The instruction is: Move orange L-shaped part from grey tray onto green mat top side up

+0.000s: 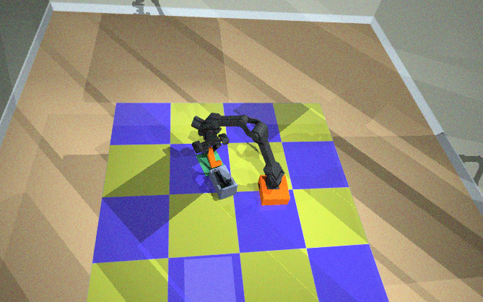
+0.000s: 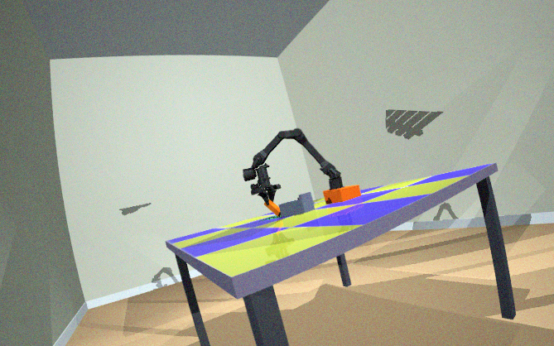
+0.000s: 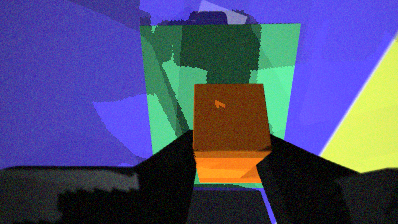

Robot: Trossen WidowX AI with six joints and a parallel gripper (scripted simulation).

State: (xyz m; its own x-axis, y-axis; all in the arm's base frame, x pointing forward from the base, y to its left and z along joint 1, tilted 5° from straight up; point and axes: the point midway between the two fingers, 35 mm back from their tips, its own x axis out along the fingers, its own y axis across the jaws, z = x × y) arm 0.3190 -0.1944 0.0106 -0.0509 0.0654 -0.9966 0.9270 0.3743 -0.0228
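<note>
Right now my gripper tip is 2 cm past the orange part, 2 cm to the right of it and 3 cm above it. Also, from my gripper tip: green mat 1 cm behind, 2 cm to the left, 9 cm below.
</note>
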